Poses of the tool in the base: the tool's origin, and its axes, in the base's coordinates. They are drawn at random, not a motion.
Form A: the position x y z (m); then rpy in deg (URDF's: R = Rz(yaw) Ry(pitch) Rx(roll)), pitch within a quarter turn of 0, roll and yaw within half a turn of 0.
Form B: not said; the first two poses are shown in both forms.
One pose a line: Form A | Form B
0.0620 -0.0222 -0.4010 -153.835 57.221 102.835 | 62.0 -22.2 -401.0 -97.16 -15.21 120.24
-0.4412 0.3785 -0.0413 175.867 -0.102 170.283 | -441.2 378.5 -41.3 -170.30 0.60 -175.91
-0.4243 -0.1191 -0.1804 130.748 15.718 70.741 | -424.3 -119.1 -180.4 -65.10 41.06 146.44
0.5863 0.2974 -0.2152 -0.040 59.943 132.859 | 586.3 297.4 -215.2 114.94 -36.10 -51.69
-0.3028 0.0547 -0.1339 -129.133 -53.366 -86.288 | -302.8 54.7 -133.9 86.25 53.79 129.60
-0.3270 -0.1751 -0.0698 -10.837 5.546 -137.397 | -327.0 -175.1 -69.8 -137.21 3.29 11.71
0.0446 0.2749 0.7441 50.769 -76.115 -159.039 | 44.6 274.9 744.1 -103.57 17.23 -80.86
